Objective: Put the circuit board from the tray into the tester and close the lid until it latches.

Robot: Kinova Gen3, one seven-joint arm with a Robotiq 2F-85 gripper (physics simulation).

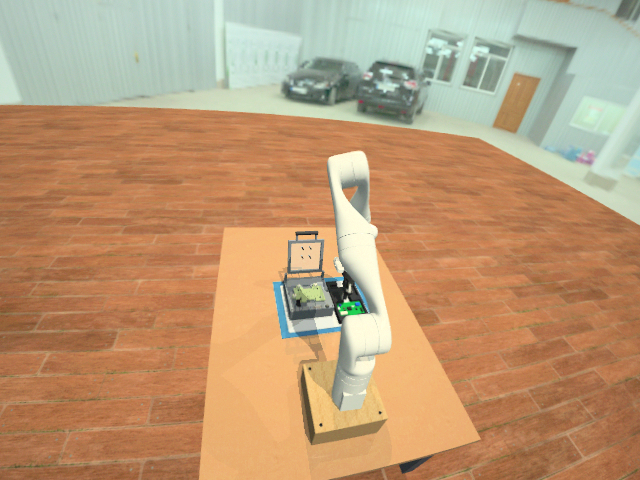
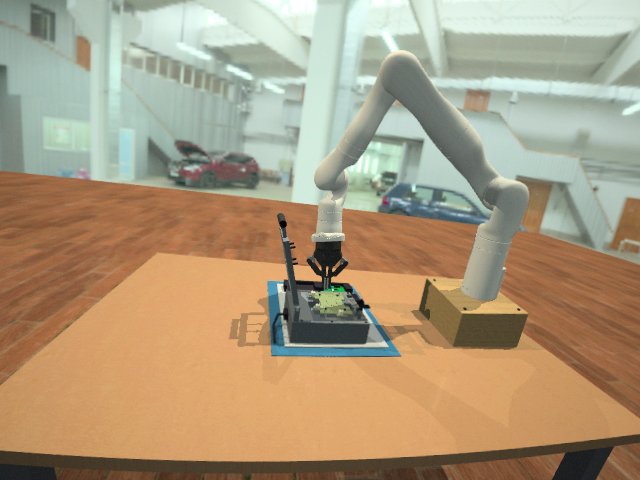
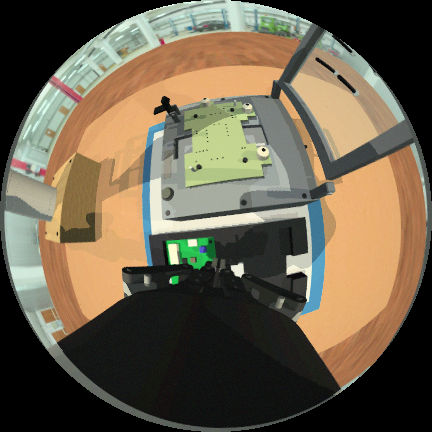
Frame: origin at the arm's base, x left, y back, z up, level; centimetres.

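Where they show: gripper, fingertip midpoint: [image 1: 343, 298] [image 2: 326, 288] [image 3: 217, 265]; arm's base, link origin: [image 1: 347, 394] [image 2: 476, 293] [image 3: 51, 204].
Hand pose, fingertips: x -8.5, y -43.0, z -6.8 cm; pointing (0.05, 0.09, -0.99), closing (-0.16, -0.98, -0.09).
Things, the pixels of their top centre, and the offset from my fingertips. "*": a spot on its surface instead. Level surfaces: height alone.
- green circuit board, top centre: [image 3: 191, 278] [image 2: 336, 290] [image 1: 350, 307] dx -2.5, dy +3.7, dz -1.3 cm
- black tray, surface spot: [image 3: 266, 241] [image 1: 334, 291] * dx +2.7, dy -6.1, dz -2.2 cm
- pale green plate, top centre: [image 3: 220, 122] [image 2: 330, 298] [image 1: 307, 290] dx +15.7, dy -0.8, dz +4.2 cm
- blue mat, surface height: dz -3.8 cm
- orange table, surface height: dz -4.0 cm
The green circuit board [image 3: 189, 252] [image 1: 350, 309] [image 2: 338, 288] lies in the black tray [image 3: 266, 241] [image 1: 335, 295] beside the tester. My gripper [image 3: 217, 265] [image 1: 347, 291] [image 2: 327, 281] is shut with nothing between its fingers. It points straight down with its tips low over the tray, at the board's edge. The grey tester [image 3: 278, 160] [image 1: 310, 310] [image 2: 325, 328] has a pale green plate [image 3: 217, 149] [image 1: 309, 294] [image 2: 330, 302] in its bed. Its lid [image 3: 368, 153] [image 1: 306, 241] [image 2: 288, 258] stands open, nearly upright.
Tester and tray sit on a blue mat [image 1: 281, 314] [image 2: 330, 351] [image 3: 316, 225] in the middle of the orange table [image 1: 248, 403] [image 2: 154, 361]. The arm's wooden base block [image 1: 335, 418] [image 2: 465, 320] [image 3: 76, 197] stands near the table edge.
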